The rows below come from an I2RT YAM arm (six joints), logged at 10 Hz.
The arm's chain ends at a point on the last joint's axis. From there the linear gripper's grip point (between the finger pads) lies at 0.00 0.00 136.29 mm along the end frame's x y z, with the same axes.
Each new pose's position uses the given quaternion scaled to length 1; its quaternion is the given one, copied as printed.
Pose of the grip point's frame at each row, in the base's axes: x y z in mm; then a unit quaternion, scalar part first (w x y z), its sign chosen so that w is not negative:
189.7 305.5 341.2 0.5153 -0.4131 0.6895 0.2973
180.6 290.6 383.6 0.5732 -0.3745 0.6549 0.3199
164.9 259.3 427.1 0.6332 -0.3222 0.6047 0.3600
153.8 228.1 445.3 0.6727 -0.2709 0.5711 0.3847
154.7 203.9 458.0 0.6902 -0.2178 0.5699 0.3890
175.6 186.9 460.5 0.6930 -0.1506 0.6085 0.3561
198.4 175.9 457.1 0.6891 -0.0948 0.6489 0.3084
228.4 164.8 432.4 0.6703 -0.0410 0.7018 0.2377
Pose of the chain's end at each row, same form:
126.3 191.6 381.0 0.5153 -0.4131 0.6895 0.2973
110.9 175.0 402.4 0.5732 -0.3745 0.6549 0.3199
92.1 144.4 418.8 0.6332 -0.3222 0.6047 0.3600
77.5 118.5 417.9 0.6727 -0.2709 0.5711 0.3847
70.6 102.5 423.2 0.6902 -0.2178 0.5699 0.3890
75.3 99.4 431.3 0.6930 -0.1506 0.6085 0.3561
84.5 103.5 438.0 0.6891 -0.0948 0.6489 0.3084
102.8 111.8 430.8 0.6703 -0.0410 0.7018 0.2377

